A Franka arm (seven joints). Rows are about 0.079 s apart.
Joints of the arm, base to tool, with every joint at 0 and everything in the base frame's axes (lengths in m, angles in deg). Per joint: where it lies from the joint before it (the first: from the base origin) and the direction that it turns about. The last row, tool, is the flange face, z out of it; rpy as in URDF.
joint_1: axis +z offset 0 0 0.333
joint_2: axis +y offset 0 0 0
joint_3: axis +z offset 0 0 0.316
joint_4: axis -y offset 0.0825 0 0
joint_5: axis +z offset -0.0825 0 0.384
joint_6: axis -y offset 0 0 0
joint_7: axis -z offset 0.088 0 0
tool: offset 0 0 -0.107 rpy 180 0 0
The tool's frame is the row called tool.
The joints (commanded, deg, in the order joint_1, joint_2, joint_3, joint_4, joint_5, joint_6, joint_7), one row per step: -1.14, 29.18, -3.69, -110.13, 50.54, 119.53, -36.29; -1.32, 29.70, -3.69, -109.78, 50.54, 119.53, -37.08; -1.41, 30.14, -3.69, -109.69, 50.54, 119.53, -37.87; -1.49, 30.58, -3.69, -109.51, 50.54, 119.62, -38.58; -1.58, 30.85, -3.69, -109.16, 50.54, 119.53, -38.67; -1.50, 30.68, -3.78, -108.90, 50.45, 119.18, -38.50; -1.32, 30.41, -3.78, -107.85, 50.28, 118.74, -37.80; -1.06, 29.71, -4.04, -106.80, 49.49, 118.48, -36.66; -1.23, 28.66, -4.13, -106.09, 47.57, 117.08, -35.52; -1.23, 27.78, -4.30, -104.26, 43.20, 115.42, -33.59; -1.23, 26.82, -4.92, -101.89, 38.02, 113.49, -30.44; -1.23, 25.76, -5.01, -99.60, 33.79, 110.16, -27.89; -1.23, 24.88, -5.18, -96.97, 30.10, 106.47, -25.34; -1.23, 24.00, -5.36, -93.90, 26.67, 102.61, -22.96
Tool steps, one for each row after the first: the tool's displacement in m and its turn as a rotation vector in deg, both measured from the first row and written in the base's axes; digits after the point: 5 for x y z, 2 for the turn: 0.00103, -0.00196, -0.00318, 0.02, -0.35, 0.43; 0.00060, -0.00291, -0.00721, 0.07, -0.51, 0.94; 0.00085, -0.00394, -0.01064, 0.04, -0.77, 1.36; 0.00227, -0.00481, -0.01125, 0.08, -0.85, 1.39; 0.00370, -0.00437, -0.00793, 0.17, -0.95, 1.51; 0.01004, -0.00205, 0.00158, 0.20, -1.53, 1.54; 0.01687, -0.00219, 0.01565, -0.46, -2.30, 1.46; 0.01947, -0.00379, 0.03035, -1.12, -2.28, 2.45; 0.02575, -0.00611, 0.04974, -3.69, -2.25, 4.72; 0.03293, -0.01405, 0.07355, -7.39, -1.73, 6.02; 0.03657, -0.01466, 0.09759, -9.77, -0.66, 7.97; 0.03976, -0.01618, 0.12228, -12.03, 0.59, 9.38; 0.04291, -0.01836, 0.15049, -14.44, 1.53, 10.47
